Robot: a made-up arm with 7 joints. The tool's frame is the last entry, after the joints. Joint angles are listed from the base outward. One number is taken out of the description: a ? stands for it. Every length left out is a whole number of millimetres.
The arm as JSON. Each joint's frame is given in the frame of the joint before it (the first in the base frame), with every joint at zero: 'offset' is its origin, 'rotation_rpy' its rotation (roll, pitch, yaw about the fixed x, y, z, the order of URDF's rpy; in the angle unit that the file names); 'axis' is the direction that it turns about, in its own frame. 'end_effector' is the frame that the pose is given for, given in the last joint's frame.
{
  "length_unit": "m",
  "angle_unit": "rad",
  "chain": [
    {
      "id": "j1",
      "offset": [
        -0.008,
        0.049,
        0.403
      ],
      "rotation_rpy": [
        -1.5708,
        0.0,
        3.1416
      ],
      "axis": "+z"
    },
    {
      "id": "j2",
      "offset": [
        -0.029,
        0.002,
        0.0
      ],
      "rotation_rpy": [
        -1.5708,
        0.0,
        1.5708
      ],
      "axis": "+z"
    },
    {
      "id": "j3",
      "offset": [
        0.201,
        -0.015,
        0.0
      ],
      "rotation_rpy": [
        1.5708,
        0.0,
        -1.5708
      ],
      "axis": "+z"
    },
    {
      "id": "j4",
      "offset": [
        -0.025,
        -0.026,
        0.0
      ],
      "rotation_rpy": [
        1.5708,
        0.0,
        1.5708
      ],
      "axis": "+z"
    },
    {
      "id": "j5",
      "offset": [
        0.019,
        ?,
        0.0
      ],
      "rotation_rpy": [
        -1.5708,
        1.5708,
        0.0
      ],
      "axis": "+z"
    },
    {
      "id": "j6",
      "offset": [
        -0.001,
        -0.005,
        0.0
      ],
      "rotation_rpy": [
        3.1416,
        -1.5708,
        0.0
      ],
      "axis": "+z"
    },
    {
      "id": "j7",
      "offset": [
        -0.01,
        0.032,
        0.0
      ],
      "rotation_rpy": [
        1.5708,
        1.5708,
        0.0
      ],
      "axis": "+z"
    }
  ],
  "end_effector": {
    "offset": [
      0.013,
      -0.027,
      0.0
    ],
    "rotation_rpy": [
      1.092,
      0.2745,
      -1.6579
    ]
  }
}
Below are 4 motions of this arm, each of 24 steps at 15 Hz.
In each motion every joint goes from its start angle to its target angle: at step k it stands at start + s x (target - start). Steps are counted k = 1, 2, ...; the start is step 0. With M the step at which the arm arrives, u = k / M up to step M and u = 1 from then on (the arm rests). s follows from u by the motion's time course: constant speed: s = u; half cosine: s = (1 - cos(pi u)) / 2; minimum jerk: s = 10 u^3 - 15 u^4 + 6 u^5.
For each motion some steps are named. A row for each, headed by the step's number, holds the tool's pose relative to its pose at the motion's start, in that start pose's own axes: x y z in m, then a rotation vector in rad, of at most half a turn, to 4 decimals.
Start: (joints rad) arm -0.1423 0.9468 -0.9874 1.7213 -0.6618 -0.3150 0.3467
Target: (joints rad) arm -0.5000 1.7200 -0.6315 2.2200 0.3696 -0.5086 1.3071
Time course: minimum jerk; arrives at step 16
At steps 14, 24:
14: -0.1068 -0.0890 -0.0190 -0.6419 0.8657 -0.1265
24: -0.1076 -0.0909 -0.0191 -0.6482 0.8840 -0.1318

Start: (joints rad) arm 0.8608 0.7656 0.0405 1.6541 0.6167 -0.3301 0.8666
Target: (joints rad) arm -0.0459 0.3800 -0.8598 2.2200 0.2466 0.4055 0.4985
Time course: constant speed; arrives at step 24
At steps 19, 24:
19: 0.0326 0.1472 -0.2536 -1.1347 -0.0576 0.5187
24: 0.0480 0.1238 -0.3047 -1.3740 -0.0567 0.5749

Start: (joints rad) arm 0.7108 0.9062 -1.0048 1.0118 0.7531 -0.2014 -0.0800
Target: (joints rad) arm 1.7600 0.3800 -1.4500 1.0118 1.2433 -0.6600 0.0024
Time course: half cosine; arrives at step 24
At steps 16, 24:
16: 0.0486 -0.2545 -0.1767 -0.3813 0.5629 -0.7796
24: 0.0126 -0.3351 -0.2364 -0.4252 0.7968 -0.9952

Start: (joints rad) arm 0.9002 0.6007 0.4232 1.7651 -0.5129 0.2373 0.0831
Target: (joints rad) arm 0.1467 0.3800 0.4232 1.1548 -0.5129 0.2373 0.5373
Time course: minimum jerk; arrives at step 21
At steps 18, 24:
18: -0.3395 0.2318 -0.0506 -0.2193 0.6567 1.4909
24: -0.3508 0.2320 -0.0484 -0.2256 0.6657 1.5283

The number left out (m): -0.277
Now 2 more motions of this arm.
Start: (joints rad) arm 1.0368 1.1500 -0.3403 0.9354 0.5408 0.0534 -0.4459
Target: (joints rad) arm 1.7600 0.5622 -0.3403 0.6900 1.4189 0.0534 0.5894
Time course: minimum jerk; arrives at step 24
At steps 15, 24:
15: 0.0364 -0.0984 -0.0758 -1.3706 0.4800 0.1344
24: 0.0422 -0.1596 -0.0999 -1.8568 0.7826 -0.0207

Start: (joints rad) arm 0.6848 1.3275 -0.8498 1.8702 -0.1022 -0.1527 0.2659
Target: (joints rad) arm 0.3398 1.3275 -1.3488 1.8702 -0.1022 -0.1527 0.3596
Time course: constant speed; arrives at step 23
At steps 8, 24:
8: 0.0051 0.0287 -0.0716 -0.2145 0.2258 0.0733
24: -0.0239 0.0389 -0.2107 -0.6186 0.6543 0.1852

